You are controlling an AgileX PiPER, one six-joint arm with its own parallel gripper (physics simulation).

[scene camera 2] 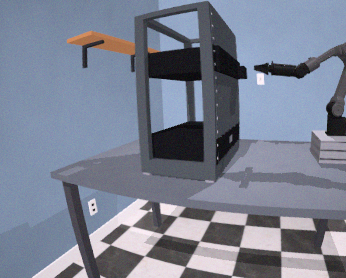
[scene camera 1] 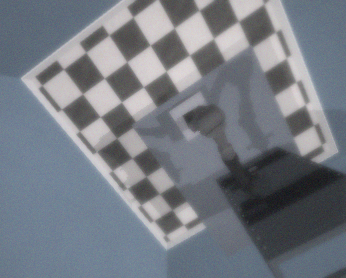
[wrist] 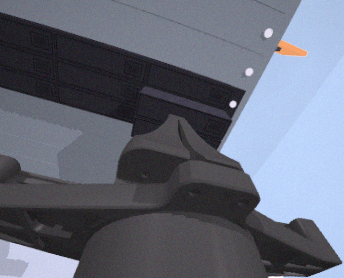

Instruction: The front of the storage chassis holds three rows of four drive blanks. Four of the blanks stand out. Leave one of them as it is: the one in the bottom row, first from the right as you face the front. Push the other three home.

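The black storage chassis sits high in the rack. In the wrist view, the middle-row blank first from the right stands out, with its lighter top face showing. The bottom-row blank first from the right appears to stand out below it, partly hidden by my fingers. The top-row blank above looks flush, as do the visible blanks in the two columns to the left. The leftmost column is cut off. My gripper is shut and empty, a short gap in front of the chassis's right end.
The grey rack stands on the table. A second black unit sits low in it. An orange shelf is on the wall behind. The arm's base stands on a pale block.
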